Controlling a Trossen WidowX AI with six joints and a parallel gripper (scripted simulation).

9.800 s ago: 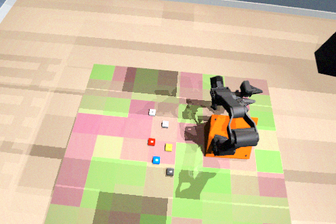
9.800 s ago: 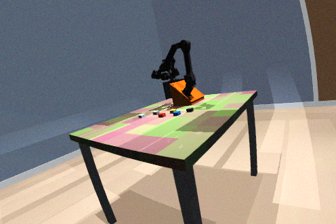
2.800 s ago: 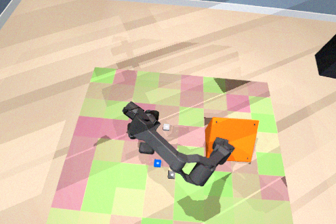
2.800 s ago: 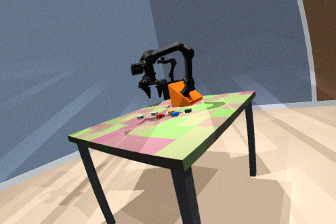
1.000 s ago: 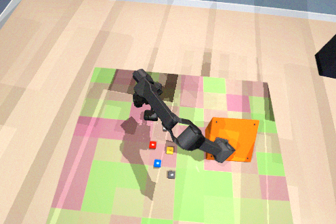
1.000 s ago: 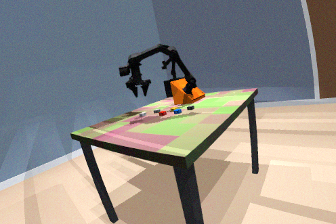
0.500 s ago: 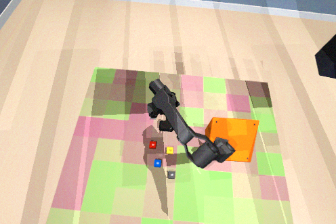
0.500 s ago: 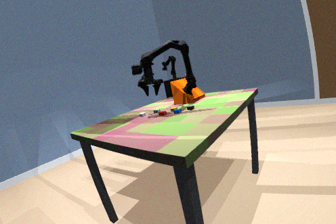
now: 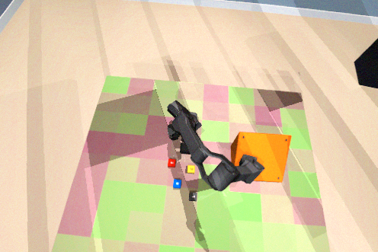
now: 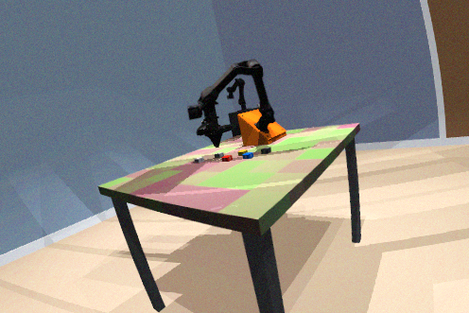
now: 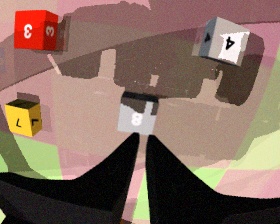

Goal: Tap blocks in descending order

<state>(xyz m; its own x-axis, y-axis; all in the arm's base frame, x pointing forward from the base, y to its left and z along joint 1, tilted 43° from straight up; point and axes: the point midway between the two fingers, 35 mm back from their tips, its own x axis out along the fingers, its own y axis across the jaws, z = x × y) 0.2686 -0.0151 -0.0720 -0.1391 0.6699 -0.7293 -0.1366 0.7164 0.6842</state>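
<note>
The grey block lies 4 cm below my gripper tip and 1 cm to the left of it. Also, from my gripper tip: yellow block: 12 cm to the left, 4 cm below, 4 cm behind; white block: 9 cm ahead, 5 cm to the right, 4 cm below; red block: 12 cm to the left, 5 cm ahead, 4 cm below.
</note>
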